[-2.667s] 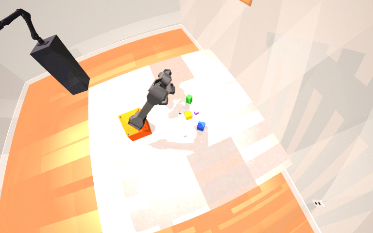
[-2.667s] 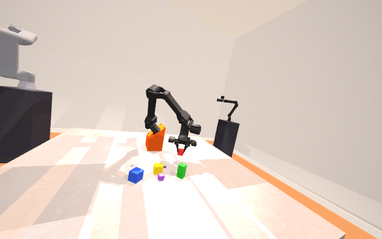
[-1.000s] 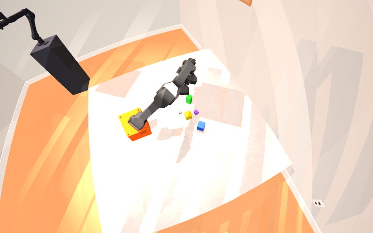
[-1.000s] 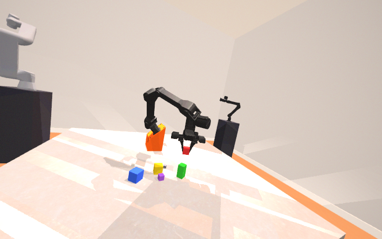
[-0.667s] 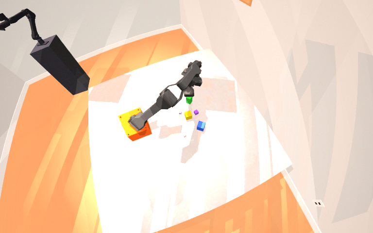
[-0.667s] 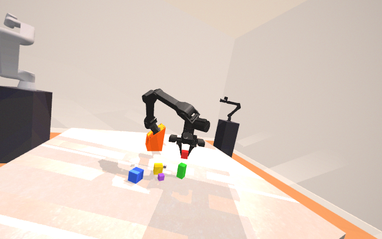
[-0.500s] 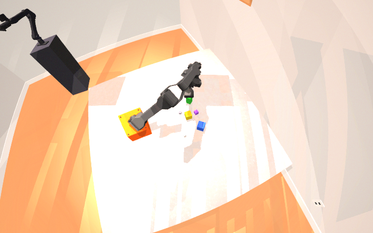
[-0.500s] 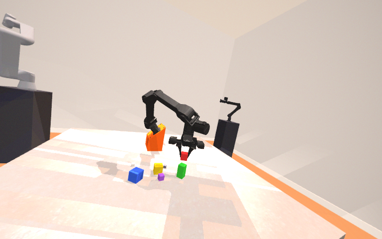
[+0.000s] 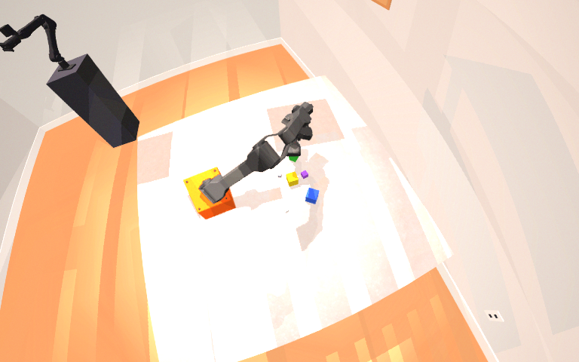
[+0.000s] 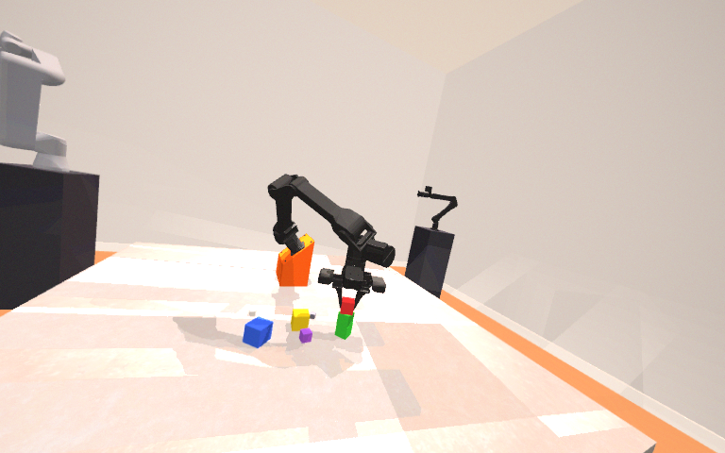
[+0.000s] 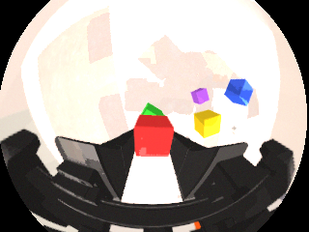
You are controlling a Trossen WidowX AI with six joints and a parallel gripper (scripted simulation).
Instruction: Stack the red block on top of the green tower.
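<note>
Right now the red block is 1 cm above my gripper tip. Also, from my gripper tip: blue cube (2 cm ahead, 23 cm to the right, 6 cm below); then small purple cube (2 cm ahead, 11 cm to the right, 7 cm below); then yellow cube (4 cm behind, 12 cm to the right, 6 cm below).
</note>
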